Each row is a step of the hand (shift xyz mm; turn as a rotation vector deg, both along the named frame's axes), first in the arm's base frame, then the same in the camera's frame.
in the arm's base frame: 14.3 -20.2 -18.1 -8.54 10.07 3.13
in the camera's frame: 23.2 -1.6 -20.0 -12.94 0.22 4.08
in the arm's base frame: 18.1 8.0 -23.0 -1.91 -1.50 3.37
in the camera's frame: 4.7 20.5 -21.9 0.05 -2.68 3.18
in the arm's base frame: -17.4 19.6 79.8 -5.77 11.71 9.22
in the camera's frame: -20.5 -5.9 81.2 -11.84 2.89 10.34
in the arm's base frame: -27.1 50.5 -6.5 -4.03 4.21 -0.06
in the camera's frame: -55.8 14.4 -1.4 -5.82 -0.14 0.34
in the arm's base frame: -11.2 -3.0 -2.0 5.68 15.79 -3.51
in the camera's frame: -5.5 -10.1 -2.4 -8.00 15.06 -1.78
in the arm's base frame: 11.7 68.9 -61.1 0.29 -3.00 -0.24
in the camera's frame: -47.0 59.6 -53.4 2.38 -1.78 -0.55
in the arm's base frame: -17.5 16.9 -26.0 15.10 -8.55 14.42
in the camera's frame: -26.1 0.5 -24.3 17.50 4.27 13.59
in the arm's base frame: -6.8 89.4 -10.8 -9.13 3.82 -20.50
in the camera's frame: -71.0 55.8 -1.4 -10.42 -2.57 -20.07
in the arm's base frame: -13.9 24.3 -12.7 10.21 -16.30 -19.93
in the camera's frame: -28.1 7.1 -10.2 17.45 -1.87 -21.43
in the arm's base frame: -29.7 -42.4 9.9 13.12 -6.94 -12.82
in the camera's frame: 11.7 -51.1 5.1 13.05 6.01 -13.35
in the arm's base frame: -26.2 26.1 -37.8 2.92 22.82 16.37
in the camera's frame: -39.5 1.2 -35.1 -13.61 16.20 18.70
